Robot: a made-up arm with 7 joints. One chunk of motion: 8 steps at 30 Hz.
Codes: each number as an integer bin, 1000 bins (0 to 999) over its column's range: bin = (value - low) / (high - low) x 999, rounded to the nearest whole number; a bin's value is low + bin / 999 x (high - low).
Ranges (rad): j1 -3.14..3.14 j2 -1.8..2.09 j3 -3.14..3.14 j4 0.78..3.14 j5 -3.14..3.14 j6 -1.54..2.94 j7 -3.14..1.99
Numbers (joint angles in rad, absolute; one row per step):
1: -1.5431 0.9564 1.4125 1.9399 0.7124 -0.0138 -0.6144
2: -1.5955 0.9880 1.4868 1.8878 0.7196 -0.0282 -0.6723
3: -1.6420 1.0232 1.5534 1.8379 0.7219 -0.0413 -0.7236
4: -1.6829 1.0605 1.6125 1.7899 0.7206 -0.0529 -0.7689
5: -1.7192 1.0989 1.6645 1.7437 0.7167 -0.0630 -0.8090
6: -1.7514 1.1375 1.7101 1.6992 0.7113 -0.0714 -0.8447
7: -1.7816 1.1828 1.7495 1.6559 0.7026 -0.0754 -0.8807
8: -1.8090 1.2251 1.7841 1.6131 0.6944 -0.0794 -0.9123
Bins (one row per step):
1: 254 708 724 491 613 340 492
2: 246 716 736 469 614 337 481
3: 238 725 747 448 614 334 471
4: 232 735 756 427 614 332 462
5: 226 744 764 408 614 329 454
6: 221 754 772 389 613 327 447
7: 216 766 778 371 611 327 440
8: 212 777 783 353 610 326 434

